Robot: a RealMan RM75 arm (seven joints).
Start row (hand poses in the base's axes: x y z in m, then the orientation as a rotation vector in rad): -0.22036 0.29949 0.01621 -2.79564 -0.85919 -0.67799
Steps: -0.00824 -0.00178 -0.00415 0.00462 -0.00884 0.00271; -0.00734 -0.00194 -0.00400 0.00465 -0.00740 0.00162; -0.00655 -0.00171 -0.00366 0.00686 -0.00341 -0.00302; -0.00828 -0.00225 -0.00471 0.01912 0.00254 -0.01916; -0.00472 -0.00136 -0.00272 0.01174 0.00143 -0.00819; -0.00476 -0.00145 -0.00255 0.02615 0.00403 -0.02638; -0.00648 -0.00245 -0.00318 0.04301 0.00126 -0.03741; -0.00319 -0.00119 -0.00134 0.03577 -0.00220 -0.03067; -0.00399 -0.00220 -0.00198 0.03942 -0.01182 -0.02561; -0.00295 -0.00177 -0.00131 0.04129 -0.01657 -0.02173; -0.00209 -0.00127 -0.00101 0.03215 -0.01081 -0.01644; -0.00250 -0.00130 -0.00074 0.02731 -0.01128 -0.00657; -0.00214 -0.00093 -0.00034 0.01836 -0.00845 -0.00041; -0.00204 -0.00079 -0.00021 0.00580 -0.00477 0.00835; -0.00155 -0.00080 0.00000 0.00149 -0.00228 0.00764; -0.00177 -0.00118 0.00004 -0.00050 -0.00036 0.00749; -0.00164 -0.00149 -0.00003 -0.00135 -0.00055 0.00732
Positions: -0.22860 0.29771 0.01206 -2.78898 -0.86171 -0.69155; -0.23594 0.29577 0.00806 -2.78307 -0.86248 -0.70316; -0.24249 0.29406 0.00440 -2.77854 -0.85504 -0.71020; -0.25077 0.29181 -0.00031 -2.77379 -0.81789 -0.71397; -0.25549 0.29045 -0.00303 -2.76852 -0.79994 -0.71579; -0.26025 0.28900 -0.00558 -2.76123 -0.74922 -0.71990; -0.26673 0.28655 -0.00876 -2.74350 -0.67546 -0.73260; -0.26992 0.28536 -0.01010 -2.72667 -0.61599 -0.74708; -0.27391 0.28316 -0.01208 -2.70089 -0.56385 -0.77362; -0.27686 0.28139 -0.01339 -2.66944 -0.51738 -0.80505; -0.27895 0.28012 -0.01440 -2.64469 -0.48164 -0.82589; -0.28145 0.27882 -0.01514 -2.61940 -0.46152 -0.84382; -0.28359 0.27789 -0.01548 -2.60026 -0.45339 -0.85556; -0.28563 0.27710 -0.01569 -2.58979 -0.46209 -0.85925; -0.28718 0.27630 -0.01569 -2.58430 -0.47151 -0.85976; -0.28895 0.27512 -0.01565 -2.58126 -0.48126 -0.85771; -0.29059 0.27363 -0.01568 -2.57898 -0.49131 -0.85594
